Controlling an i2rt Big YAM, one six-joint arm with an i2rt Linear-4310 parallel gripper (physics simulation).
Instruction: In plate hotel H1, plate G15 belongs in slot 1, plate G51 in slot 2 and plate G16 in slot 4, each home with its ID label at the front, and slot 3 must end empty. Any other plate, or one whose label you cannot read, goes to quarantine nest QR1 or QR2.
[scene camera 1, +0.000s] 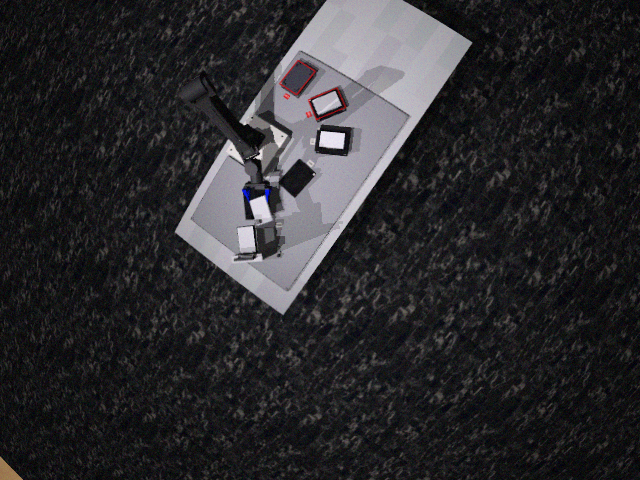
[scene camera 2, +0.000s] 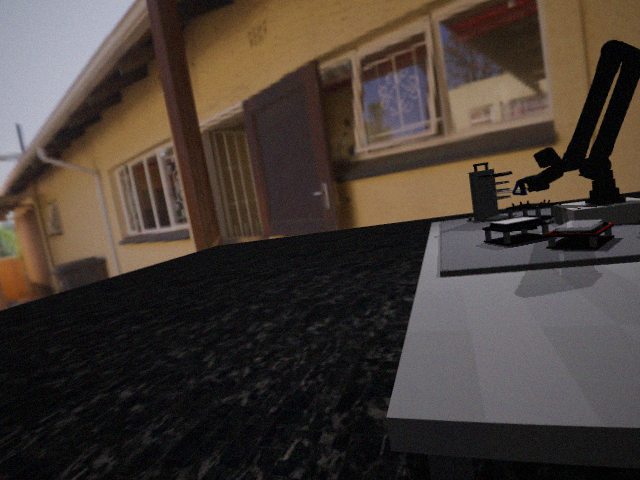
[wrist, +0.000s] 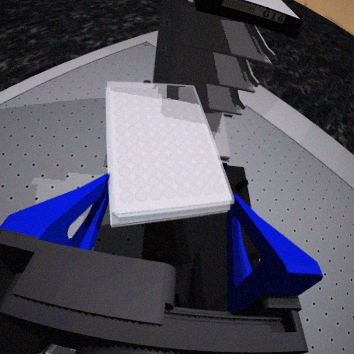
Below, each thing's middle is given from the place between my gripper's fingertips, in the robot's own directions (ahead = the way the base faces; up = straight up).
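Labels:
Black nest (scene camera 1: 299, 175): my gripper is 120 mm above it, 70 mm short of it and 210 mm to the right of it. Rack post (scene camera 2: 481, 209): 220 mm to the right of my hand, 120 mm ahead of my hand and 10 mm below my hand.

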